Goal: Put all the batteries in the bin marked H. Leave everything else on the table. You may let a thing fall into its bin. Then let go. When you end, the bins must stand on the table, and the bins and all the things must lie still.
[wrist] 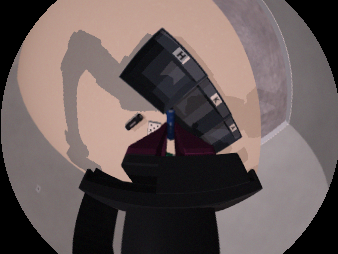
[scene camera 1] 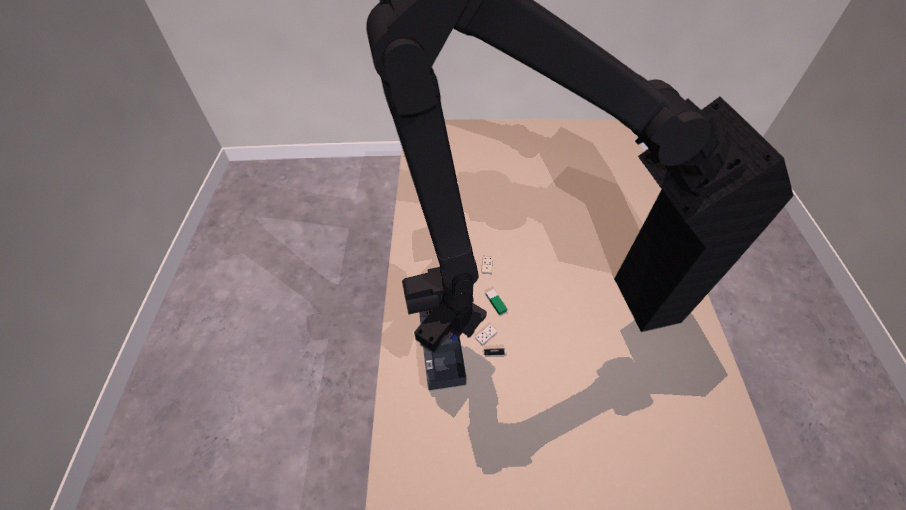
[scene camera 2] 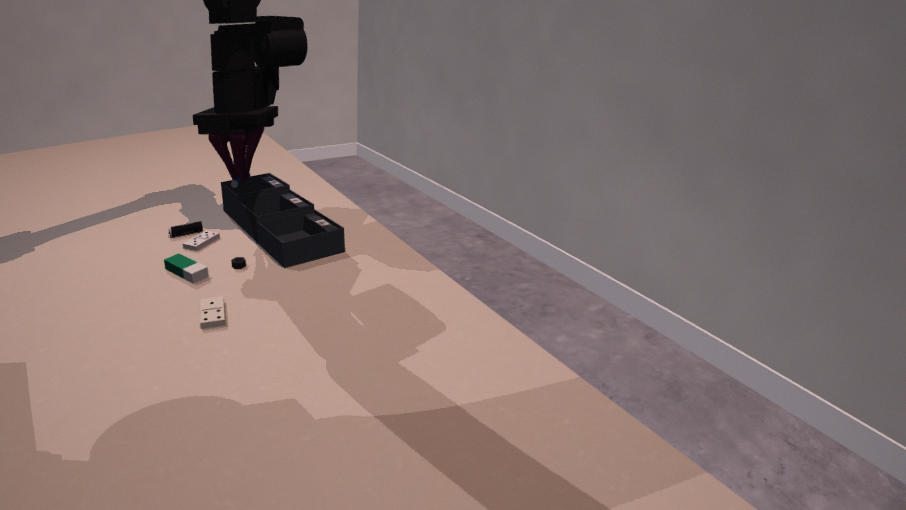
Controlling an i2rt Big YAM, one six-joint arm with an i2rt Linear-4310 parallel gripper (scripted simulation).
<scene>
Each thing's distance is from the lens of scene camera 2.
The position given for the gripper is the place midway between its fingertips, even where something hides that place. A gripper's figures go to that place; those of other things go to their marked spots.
gripper (scene camera 2: 240,181): 76 cm
three joined black bins (scene camera 2: 291,239): 71 cm
white domino (scene camera 2: 212,312): 56 cm
The marked spots on the three joined black bins and the white domino are 20 cm apart.
</scene>
